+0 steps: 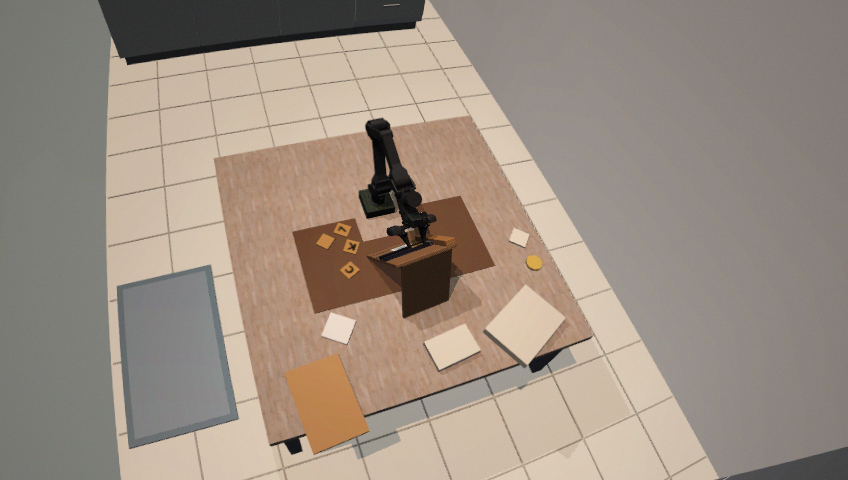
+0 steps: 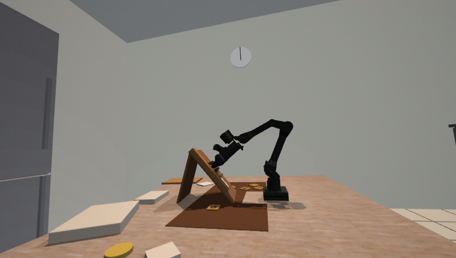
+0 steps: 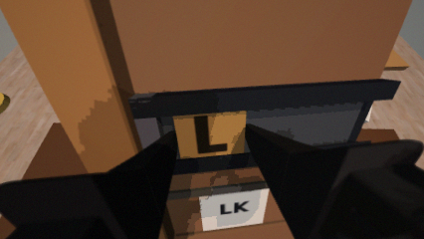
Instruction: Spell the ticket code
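Now: the white ticket 90 mm below my gripper tip, 70 mm behind it and 20 mm to the right of it. Round my gripper tip: c tile (230 mm to the right, 170 mm below, 90 mm behind); then cream slab (370 mm ahead, 160 mm below, 20 mm to the right); then small white card (510 mm to the left, 170 mm below, 60 mm ahead).
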